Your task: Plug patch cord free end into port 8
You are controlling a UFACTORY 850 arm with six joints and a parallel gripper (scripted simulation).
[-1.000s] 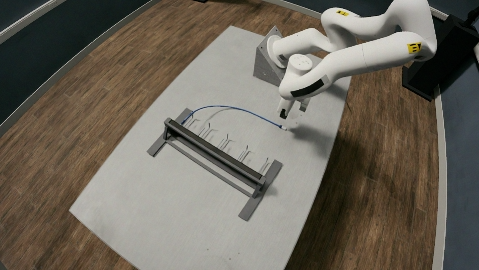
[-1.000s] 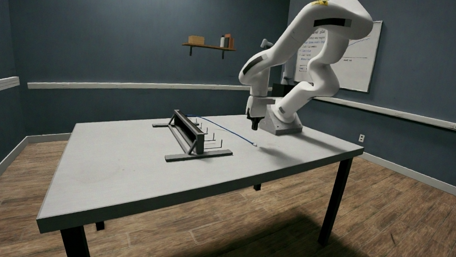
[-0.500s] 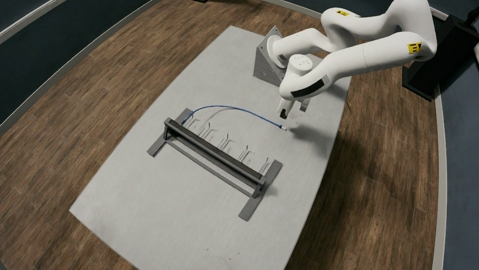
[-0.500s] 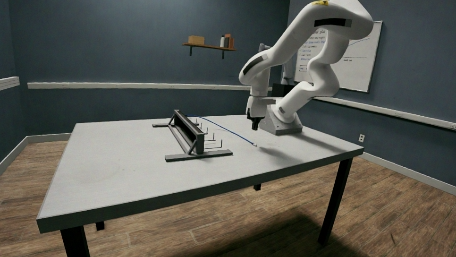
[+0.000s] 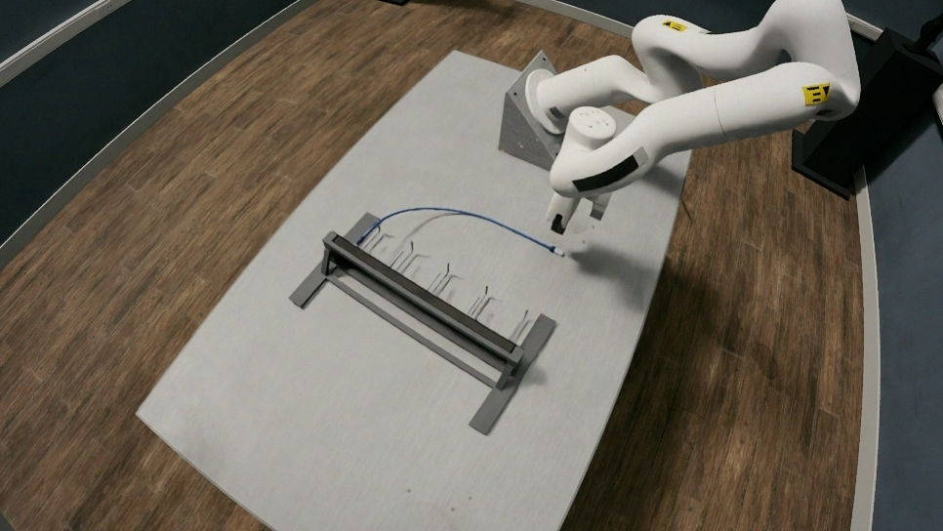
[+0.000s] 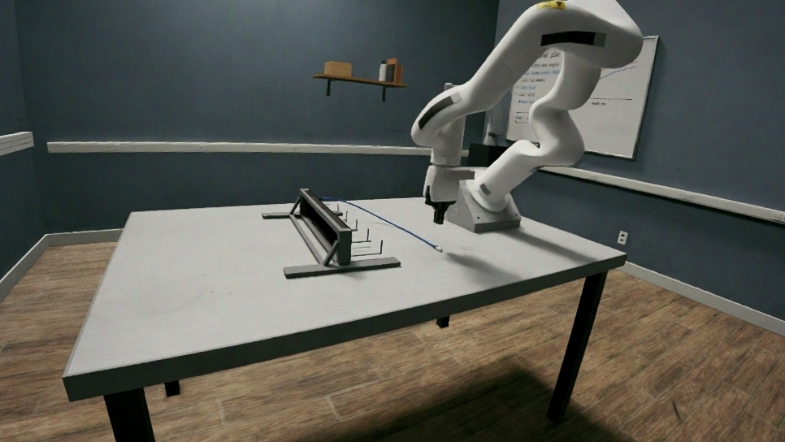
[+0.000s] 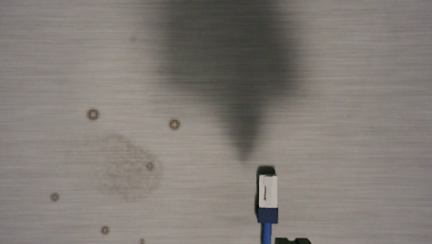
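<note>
Now: the white plug 20 mm to the left of my hand and 90 mm below it.
</note>
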